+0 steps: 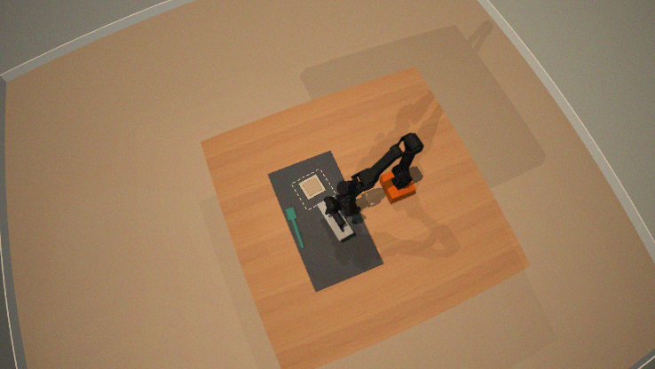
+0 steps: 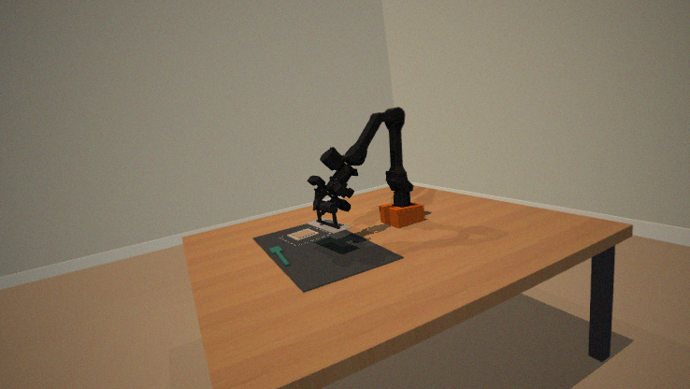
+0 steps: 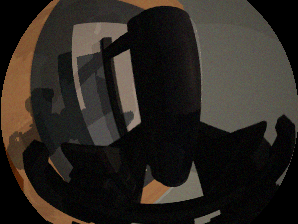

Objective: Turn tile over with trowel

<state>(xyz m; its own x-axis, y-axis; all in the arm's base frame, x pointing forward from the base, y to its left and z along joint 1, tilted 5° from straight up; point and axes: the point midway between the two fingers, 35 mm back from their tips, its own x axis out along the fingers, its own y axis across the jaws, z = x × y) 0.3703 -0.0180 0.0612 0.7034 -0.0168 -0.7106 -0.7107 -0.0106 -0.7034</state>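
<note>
The grey trowel is 20 mm behind my gripper tip and 10 mm below it. Also, from my gripper tip: tile (30 mm behind, 200 mm to the right, 130 mm below); dark mat (10 mm ahead, 40 mm to the right, 150 mm below).
</note>
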